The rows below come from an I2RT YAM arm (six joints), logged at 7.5 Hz.
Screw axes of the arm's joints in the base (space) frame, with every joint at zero. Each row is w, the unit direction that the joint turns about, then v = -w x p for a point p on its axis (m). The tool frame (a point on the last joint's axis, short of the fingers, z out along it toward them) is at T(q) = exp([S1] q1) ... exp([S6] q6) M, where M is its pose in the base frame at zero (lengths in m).
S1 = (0, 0, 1, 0.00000, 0.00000, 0.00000)
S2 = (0, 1, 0, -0.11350, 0.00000, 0.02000)
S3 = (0, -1, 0, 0.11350, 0.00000, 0.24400)
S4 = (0, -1, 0, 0.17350, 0.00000, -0.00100)
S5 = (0, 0, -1, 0.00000, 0.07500, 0.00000)
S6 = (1, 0, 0, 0.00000, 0.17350, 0.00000)
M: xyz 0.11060 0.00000 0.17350 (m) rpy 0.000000 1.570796 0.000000 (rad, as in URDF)
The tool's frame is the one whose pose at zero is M.
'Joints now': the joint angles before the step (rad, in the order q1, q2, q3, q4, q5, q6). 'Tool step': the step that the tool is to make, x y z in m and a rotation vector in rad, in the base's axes. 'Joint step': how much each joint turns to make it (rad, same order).
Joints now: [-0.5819 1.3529 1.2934 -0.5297 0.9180 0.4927]
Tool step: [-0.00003 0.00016 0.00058 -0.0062 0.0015 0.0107]
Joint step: [0.0000 -0.0046 -0.0061 0.0178 -0.0057 -0.0179]
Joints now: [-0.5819 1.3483 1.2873 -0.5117 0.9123 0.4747]
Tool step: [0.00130 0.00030 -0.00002 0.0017 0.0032 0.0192]
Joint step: [0.0022 0.0000 -0.0019 0.0103 -0.0141 -0.0152]
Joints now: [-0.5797 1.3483 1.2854 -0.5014 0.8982 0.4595]
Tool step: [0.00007 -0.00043 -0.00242 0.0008 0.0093 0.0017]
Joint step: [-0.0011 0.0000 -0.0092 0.0076 0.0000 -0.0084]
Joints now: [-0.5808 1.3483 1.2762 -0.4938 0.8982 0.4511]
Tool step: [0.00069 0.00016 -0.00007 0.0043 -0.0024 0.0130]
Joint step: [0.0008 0.0001 -0.0003 0.0030 -0.0130 -0.0038]
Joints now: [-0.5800 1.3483 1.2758 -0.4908 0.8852 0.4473]
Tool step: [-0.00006 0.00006 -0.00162 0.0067 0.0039 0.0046]
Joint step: [-0.0004 0.0000 -0.0038 -0.0034 -0.0061 0.0004]
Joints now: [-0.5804 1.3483 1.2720 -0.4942 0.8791 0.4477]
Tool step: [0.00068 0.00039 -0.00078 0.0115 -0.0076 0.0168]
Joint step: [0.0007 0.0000 -0.0008 -0.0026 -0.0210 0.0045]
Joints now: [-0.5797 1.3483 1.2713 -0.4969 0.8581 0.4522]
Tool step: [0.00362 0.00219 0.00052 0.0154 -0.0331 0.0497]
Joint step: [0.0088 -0.0011 -0.0008 0.0145 -0.0511 0.0062]
